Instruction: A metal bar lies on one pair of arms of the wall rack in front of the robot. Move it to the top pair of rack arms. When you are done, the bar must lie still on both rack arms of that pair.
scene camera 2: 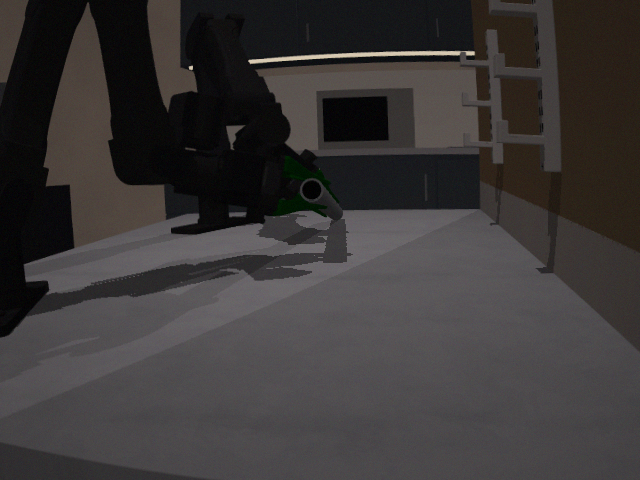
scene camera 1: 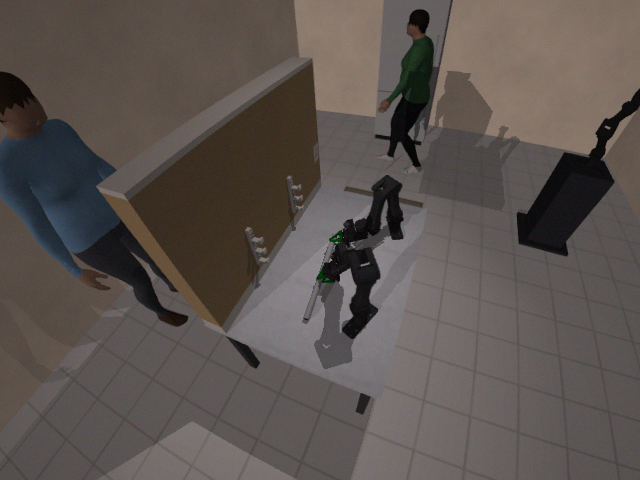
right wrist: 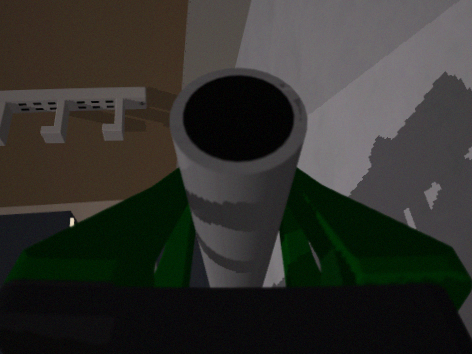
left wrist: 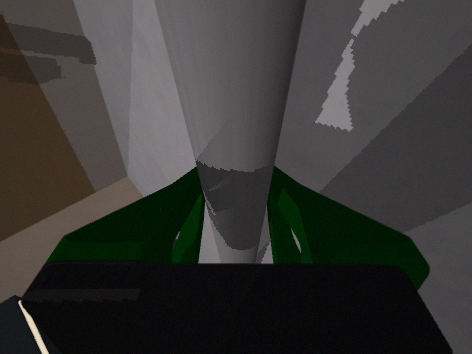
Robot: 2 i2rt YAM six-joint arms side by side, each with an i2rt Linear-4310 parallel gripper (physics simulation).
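The grey hollow metal bar (scene camera 1: pixel 311 301) (scene camera 2: pixel 331 206) (left wrist: pixel 235 100) (right wrist: pixel 237 185) is held off the rack, above the table, its far end lower in scene camera 2. My left gripper (scene camera 1: pixel 324 276) (left wrist: pixel 236 176) is shut on it near its middle. My right gripper (scene camera 1: pixel 336 237) (scene camera 2: pixel 316 198) (right wrist: pixel 237 175) is shut on it close to its open upper end in scene camera 1. The wall rack has two white uprights, one nearer (scene camera 1: pixel 254 246) (scene camera 2: pixel 551 93) and one farther (scene camera 1: pixel 291 195) (scene camera 2: pixel 495 108) in scene camera 1, with three arms each. In scene camera 2 the left gripper is largely hidden.
The brown wall panel (scene camera 1: pixel 222 180) stands behind the rack along the white table (scene camera 1: pixel 289 330). A person in blue (scene camera 1: pixel 67 180) is behind the panel; a person in green (scene camera 1: pixel 417 67) stands beyond the table. A black pedestal (scene camera 1: pixel 568 201) stands at the right.
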